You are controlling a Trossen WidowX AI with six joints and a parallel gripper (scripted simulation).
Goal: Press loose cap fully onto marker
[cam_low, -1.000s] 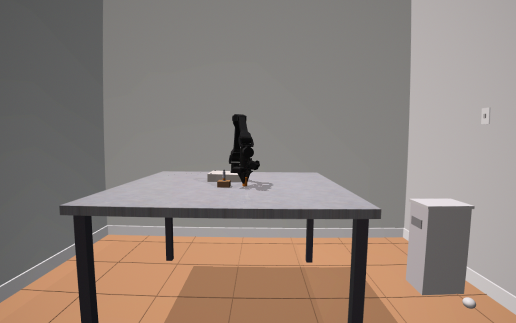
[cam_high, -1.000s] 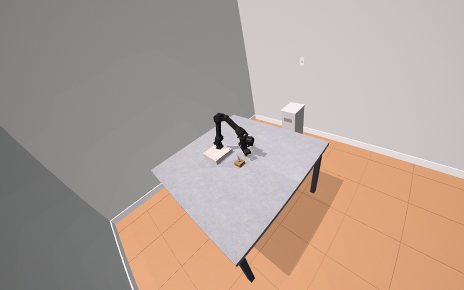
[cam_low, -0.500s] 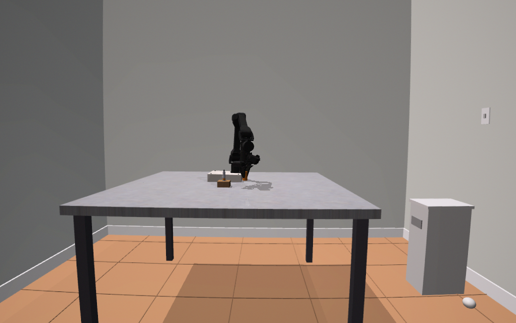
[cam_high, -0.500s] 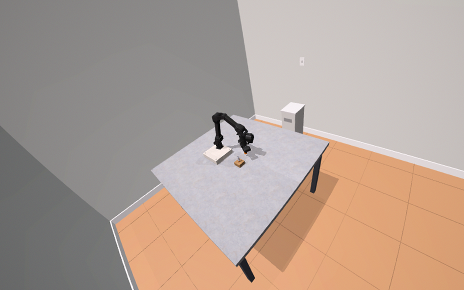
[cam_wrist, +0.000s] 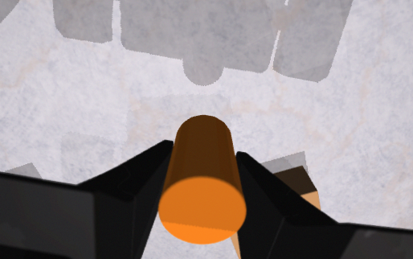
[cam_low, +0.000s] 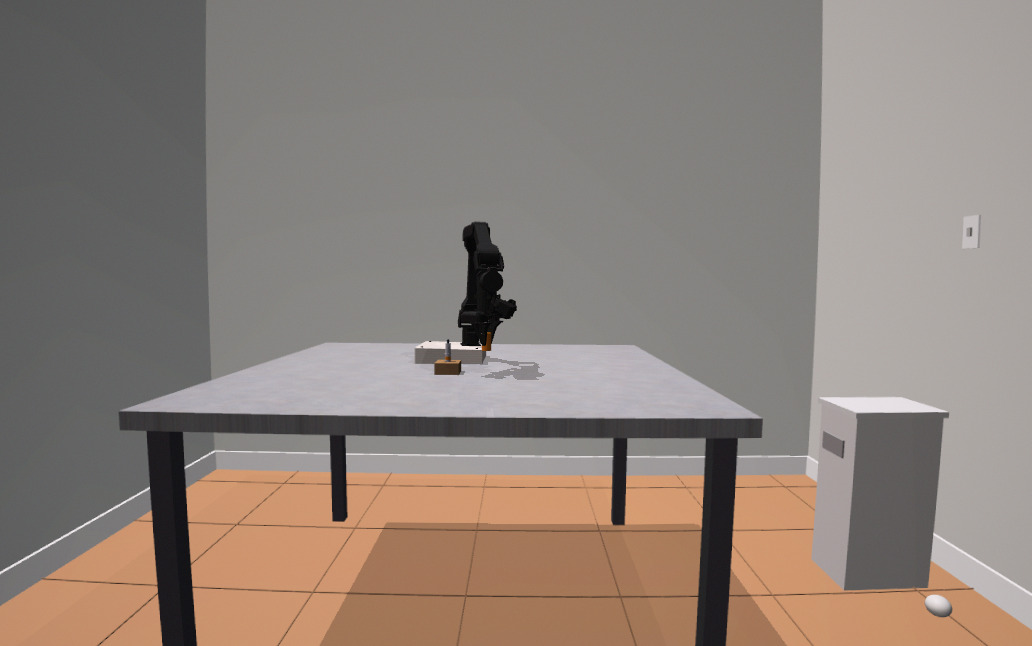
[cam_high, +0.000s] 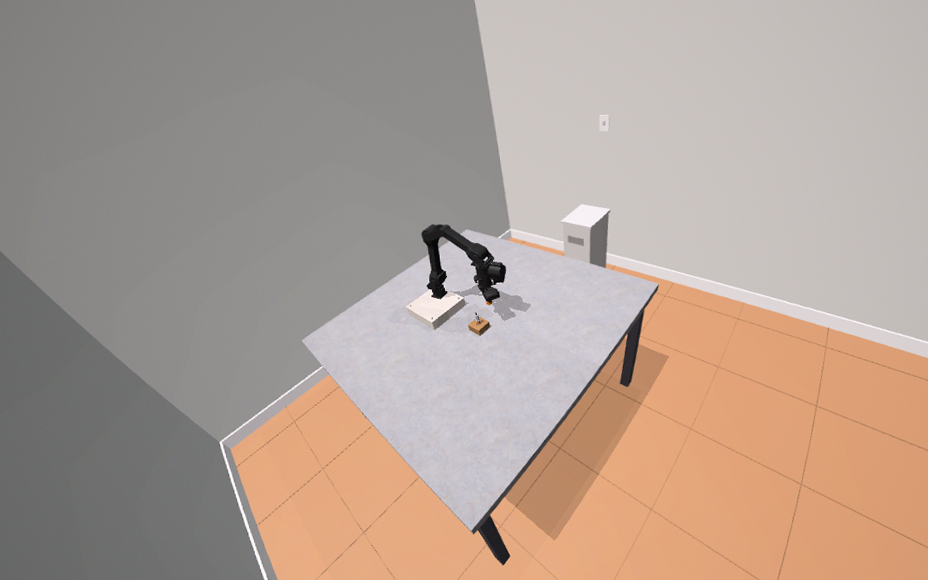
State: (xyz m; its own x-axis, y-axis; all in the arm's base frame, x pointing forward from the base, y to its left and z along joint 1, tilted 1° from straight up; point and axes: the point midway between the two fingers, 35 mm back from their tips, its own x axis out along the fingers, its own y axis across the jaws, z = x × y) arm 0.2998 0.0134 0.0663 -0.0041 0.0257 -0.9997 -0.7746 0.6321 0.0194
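Right now the holder block is 11 cm to the right of my gripper tip and 6 cm below it. From my gripper tip the other things lie so: orange cap 1 cm above.
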